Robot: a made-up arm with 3 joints.
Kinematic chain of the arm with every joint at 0, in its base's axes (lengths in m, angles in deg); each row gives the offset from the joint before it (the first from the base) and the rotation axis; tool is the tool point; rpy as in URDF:
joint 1: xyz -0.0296 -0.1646 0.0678 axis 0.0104 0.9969 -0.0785
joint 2: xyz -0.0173 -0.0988 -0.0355 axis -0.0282 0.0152 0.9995
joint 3: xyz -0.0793 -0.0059 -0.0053 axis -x
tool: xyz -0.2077 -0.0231 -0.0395 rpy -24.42 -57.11 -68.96
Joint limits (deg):
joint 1: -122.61..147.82
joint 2: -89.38..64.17
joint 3: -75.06..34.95
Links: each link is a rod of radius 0.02 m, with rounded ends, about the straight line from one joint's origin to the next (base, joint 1, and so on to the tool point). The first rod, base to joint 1, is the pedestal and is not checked.
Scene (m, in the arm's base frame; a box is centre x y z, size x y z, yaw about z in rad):
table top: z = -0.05
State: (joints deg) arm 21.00 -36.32 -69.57
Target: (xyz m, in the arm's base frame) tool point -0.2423 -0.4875 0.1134
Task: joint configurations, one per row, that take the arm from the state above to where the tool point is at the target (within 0.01 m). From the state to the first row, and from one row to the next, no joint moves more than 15 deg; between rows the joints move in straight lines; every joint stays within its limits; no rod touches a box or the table.
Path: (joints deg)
1: 23.44 -21.46 -62.77
2: 25.88 -6.61 -55.97
3: 28.32 8.25 -49.17
4: 30.76 23.10 -42.37
5: 33.20 37.96 -35.56
6: 35.64 52.82 -28.76

